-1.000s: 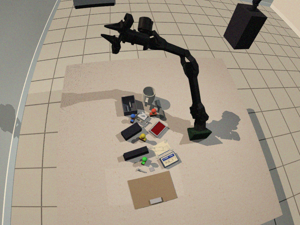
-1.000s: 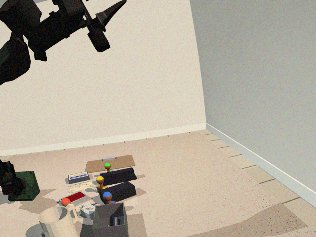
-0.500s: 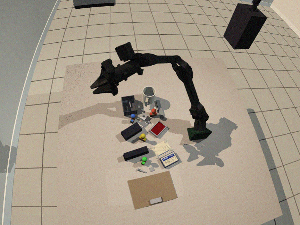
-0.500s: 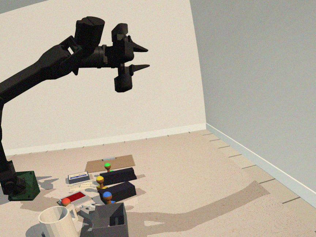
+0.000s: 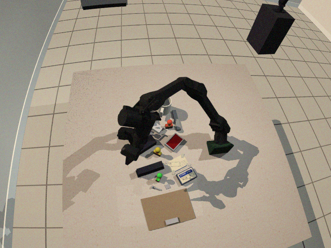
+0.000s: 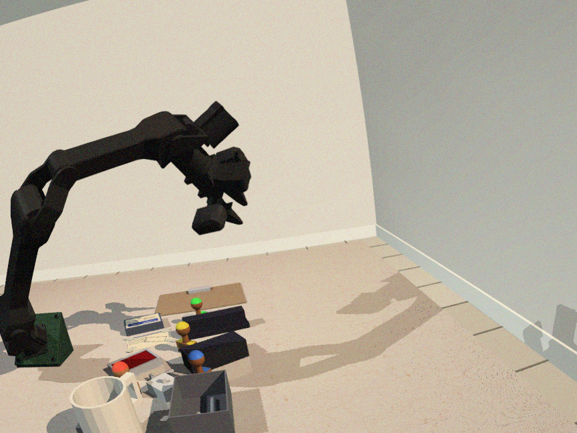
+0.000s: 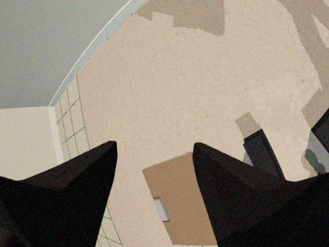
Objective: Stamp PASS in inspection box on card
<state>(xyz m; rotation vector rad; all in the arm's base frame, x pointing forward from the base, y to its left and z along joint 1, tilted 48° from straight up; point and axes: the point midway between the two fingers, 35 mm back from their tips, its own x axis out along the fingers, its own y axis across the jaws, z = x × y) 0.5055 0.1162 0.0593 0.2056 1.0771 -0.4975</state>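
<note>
Now: the green stamp 13 cm behind my gripper tip, 4 cm to the left of it and 21 cm below it. Also, from my gripper tip: cream card (25 cm behind, 1 cm to the right, 23 cm below); then yellow stamp (16 cm behind, 9 cm to the right, 21 cm below); then blue-knob stamp (13 cm behind, 22 cm to the right, 21 cm below).
</note>
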